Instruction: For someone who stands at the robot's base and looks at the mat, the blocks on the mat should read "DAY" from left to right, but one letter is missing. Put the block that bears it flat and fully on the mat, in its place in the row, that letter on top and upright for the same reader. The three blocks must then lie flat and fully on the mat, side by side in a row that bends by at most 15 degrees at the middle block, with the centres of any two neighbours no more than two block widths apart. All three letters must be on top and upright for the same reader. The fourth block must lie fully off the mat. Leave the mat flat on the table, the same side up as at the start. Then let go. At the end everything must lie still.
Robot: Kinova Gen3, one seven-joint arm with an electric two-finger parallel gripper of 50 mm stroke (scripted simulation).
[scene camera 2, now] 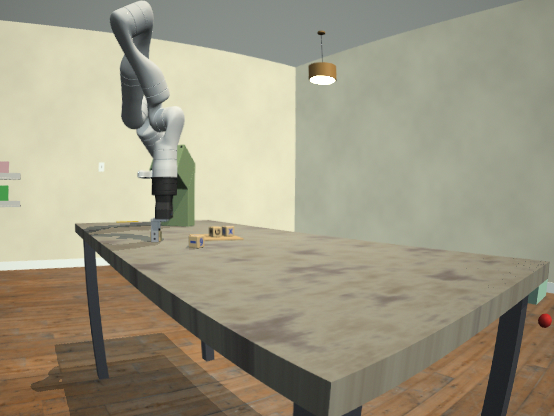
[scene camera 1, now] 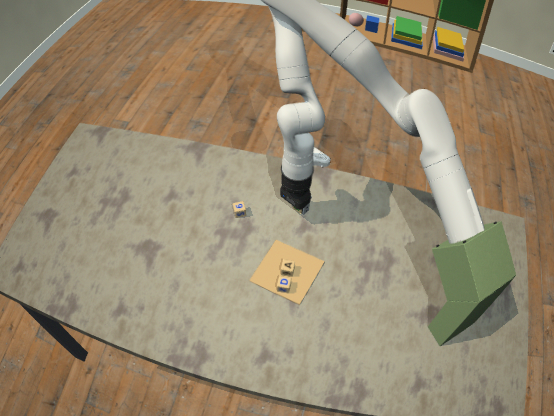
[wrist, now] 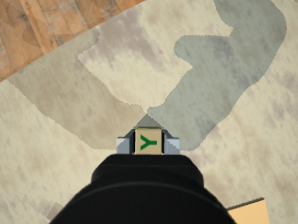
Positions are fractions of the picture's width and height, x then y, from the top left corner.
Note:
In view: my gripper (scene camera 2: 0.28,0.58).
My gripper is seen too in scene camera 1 (scene camera 1: 0.54,0.50) and in the wrist view (wrist: 0.50,0.61).

